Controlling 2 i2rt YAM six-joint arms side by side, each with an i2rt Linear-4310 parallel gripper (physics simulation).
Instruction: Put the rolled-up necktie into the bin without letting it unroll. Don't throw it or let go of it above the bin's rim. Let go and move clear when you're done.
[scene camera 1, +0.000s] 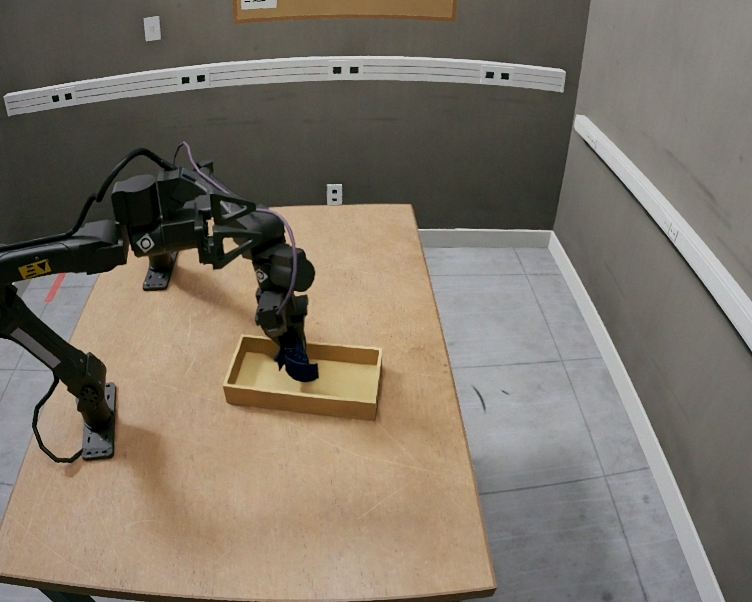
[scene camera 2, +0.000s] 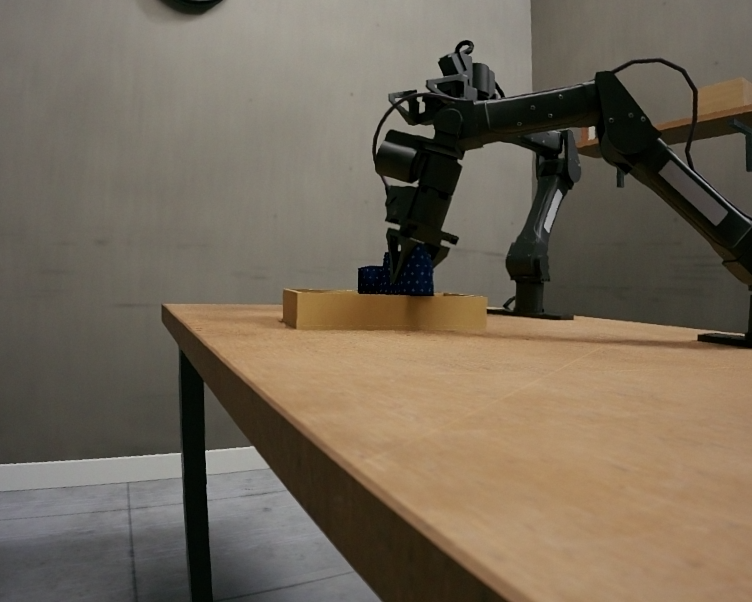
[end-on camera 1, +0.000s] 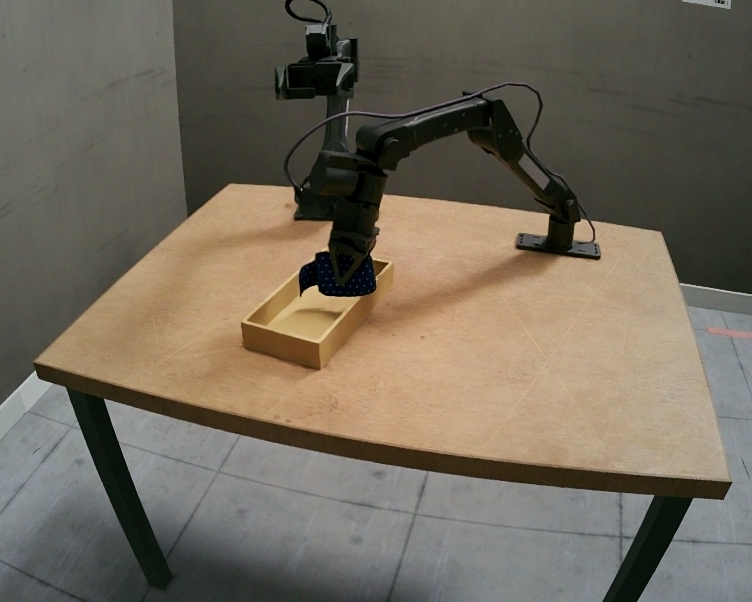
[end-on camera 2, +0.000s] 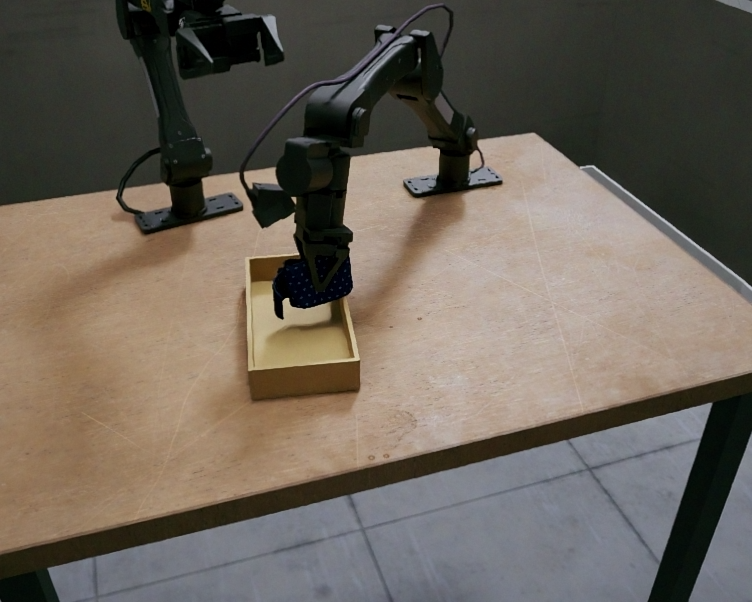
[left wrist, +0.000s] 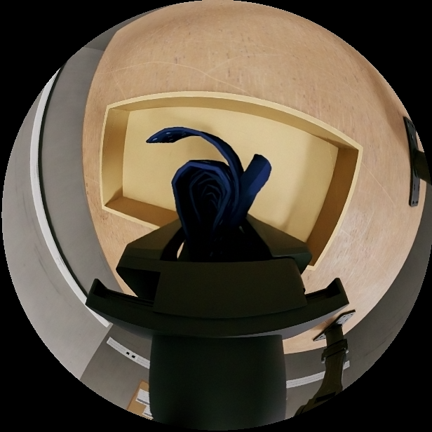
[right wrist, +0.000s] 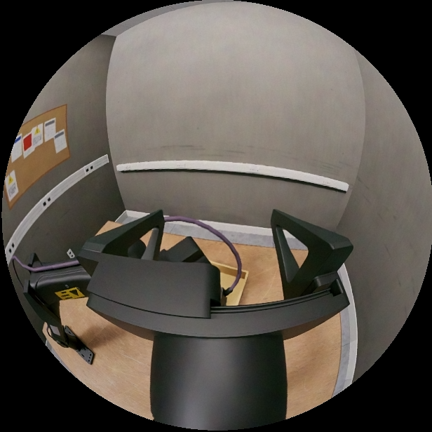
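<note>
The dark blue dotted necktie (scene camera 1: 302, 371) (scene camera 2: 413, 276) (end-on camera 1: 363, 283) (end-on camera 2: 299, 290) (left wrist: 226, 150) is a coil with a loose curved tail and a short end sticking out. My left gripper (scene camera 2: 395, 276) (end-on camera 1: 341, 277) (end-on camera 2: 321, 285) points down and is shut on it, over the tan bin (scene camera 1: 301, 405) (scene camera 2: 344, 313) (end-on camera 1: 282, 342) (end-on camera 2: 304, 381) (right wrist: 241, 287). In scene camera 2 the bin's near wall cuts off the necktie's lower edge, around rim height. A shadow lies on the bin floor; contact cannot be told. My right gripper (end-on camera 2: 241, 61) (right wrist: 217, 215) is open and empty, high up and away from the bin.
The bin stands on the wooden table (scene camera 1: 250, 502) (end-on camera 1: 501, 376) (end-on camera 2: 470, 345). The left arm's base (end-on camera 1: 558, 244) (end-on camera 2: 452, 182) and the right arm's base (scene camera 1: 99, 439) (end-on camera 2: 188, 213) are fixed to the table. The right arm is raised behind the left arm in the end-on views.
</note>
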